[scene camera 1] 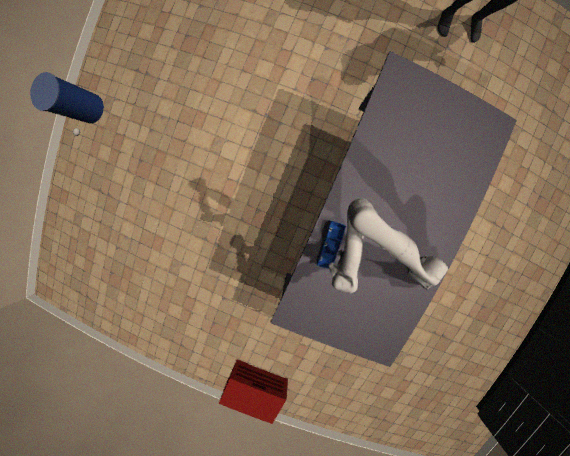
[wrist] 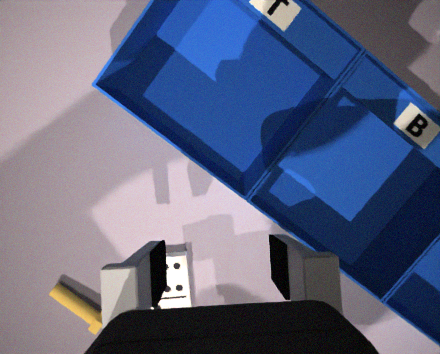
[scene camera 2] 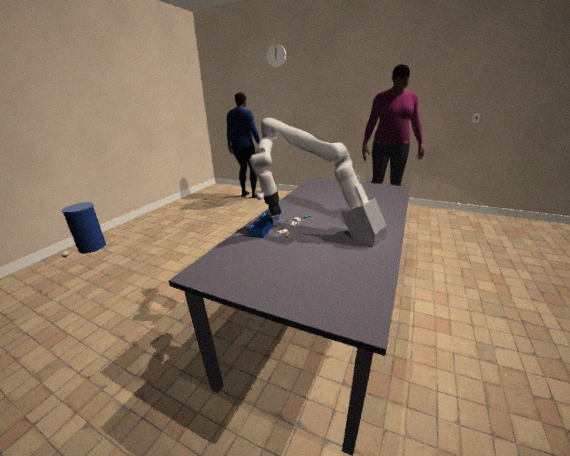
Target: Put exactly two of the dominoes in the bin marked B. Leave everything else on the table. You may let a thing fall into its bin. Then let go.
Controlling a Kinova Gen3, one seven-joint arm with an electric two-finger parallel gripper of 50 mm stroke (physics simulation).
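Where they show: gripper, fingertip midpoint: point(scene camera 1: 342, 255) point(wrist: 218, 260) point(scene camera 2: 274, 224); arm's base, link origin: point(scene camera 2: 358, 205).
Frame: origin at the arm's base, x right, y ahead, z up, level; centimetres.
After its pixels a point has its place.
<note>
My gripper point(wrist: 218, 260) @(x -17.6, y 39.2, z -12.2 cm) point(scene camera 2: 275, 221) @(x -17.6, y 39.2, z -12.2 cm) is open with nothing between its fingers, low beside the blue bin block point(wrist: 172, 145) @(x -23.3, y 40.9, z -11.6 cm) point(scene camera 2: 257, 232) @(x -28.2, y 42.5, z -13.3 cm) point(scene camera 1: 327, 250) @(x -20.3, y 46.9, z -15.5 cm). A white domino point(wrist: 178, 280) @(x -16.9, y 35.9, z -15.6 cm) with black dots lies at the inner side of the left finger in the wrist view, partly hidden by that finger and the gripper body. The bin marked B point(wrist: 350, 170) @(x -16.2, y 47.5, z -15.6 cm) is ahead and to the right in the wrist view; bare blue floor shows in it. Small white pieces point(scene camera 2: 283, 231) @(x -16.4, y 34.4, z -15.8 cm) point(scene camera 2: 296, 220) @(x -0.1, y 36.3, z -16.0 cm) lie on the table in scene camera 2, too small to tell apart.
The bin marked T point(wrist: 235, 95) @(x -23.4, y 44.7, z -15.5 cm) adjoins B, and another compartment shows at the right edge. A yellow piece point(wrist: 75, 305) @(x -19.3, y 30.3, z -15.4 cm) lies left of the gripper. A green piece point(scene camera 2: 307, 216) @(x 7.2, y 33.0, z -15.4 cm) lies farther back on the table point(scene camera 2: 320, 275) @(x -41.4, y -0.8, z -16.3 cm) point(scene camera 1: 430, 150) @(x 57.1, y 28.5, z -16.2 cm). Two people stand beyond the table.
</note>
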